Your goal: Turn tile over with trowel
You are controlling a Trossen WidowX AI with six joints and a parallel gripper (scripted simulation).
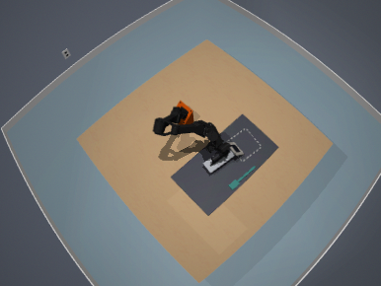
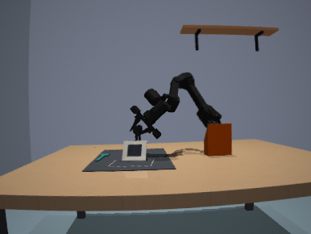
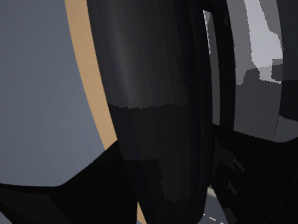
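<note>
Now: the beige tile 100 mm to the left of my gripper tip and 60 mm below it. Also, from my gripper tip: teal trowel 140 mm ahead, 10 mm to the right, 100 mm below; then dark mat 10 mm ahead, 20 mm to the left, 130 mm below.
</note>
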